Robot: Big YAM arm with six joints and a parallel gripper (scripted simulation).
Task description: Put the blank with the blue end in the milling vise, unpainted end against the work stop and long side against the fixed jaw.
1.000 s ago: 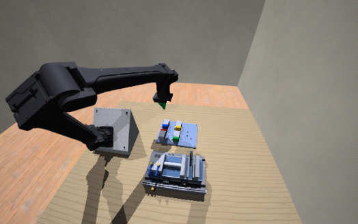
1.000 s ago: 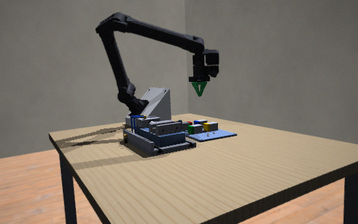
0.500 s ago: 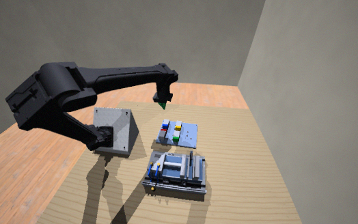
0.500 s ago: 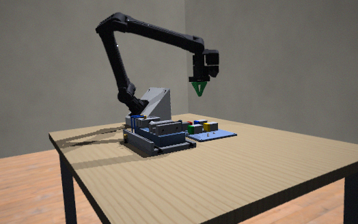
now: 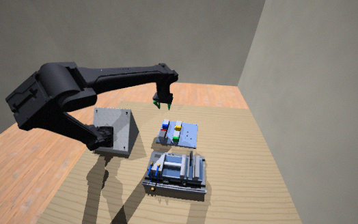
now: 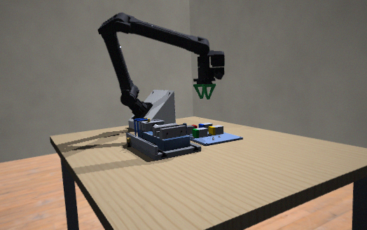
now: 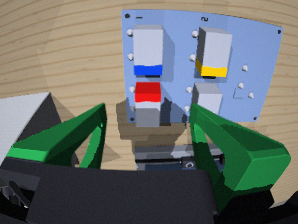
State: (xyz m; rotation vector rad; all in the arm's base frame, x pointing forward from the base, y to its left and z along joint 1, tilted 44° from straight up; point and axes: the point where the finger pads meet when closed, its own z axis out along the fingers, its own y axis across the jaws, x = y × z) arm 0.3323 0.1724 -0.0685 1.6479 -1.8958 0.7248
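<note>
Now: hand 150 mm above the blue-ended blank. Round my hand: green-ended blank: 150 mm below, 100 mm to the right, 80 mm ahead; then yellow-ended blank: 150 mm below, 90 mm ahead, 10 mm to the right; then red-ended blank: 150 mm below, 90 mm to the right, 10 mm behind.
</note>
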